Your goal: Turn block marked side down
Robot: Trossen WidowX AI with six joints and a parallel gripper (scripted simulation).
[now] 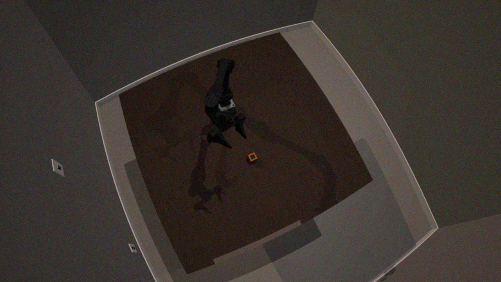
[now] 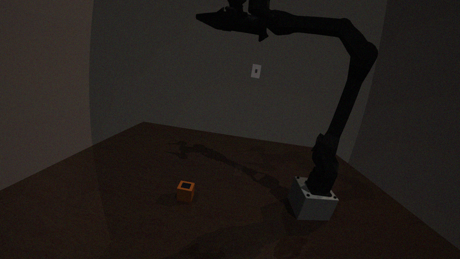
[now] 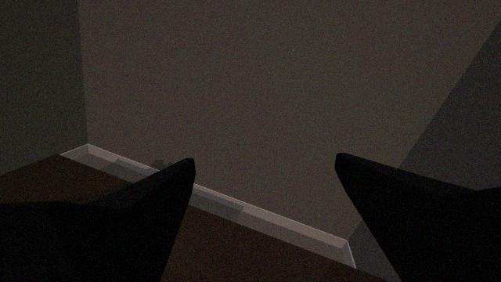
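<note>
My gripper tip is 60 mm past the orange block, 120 mm to the right of it and 470 mm above it.
</note>
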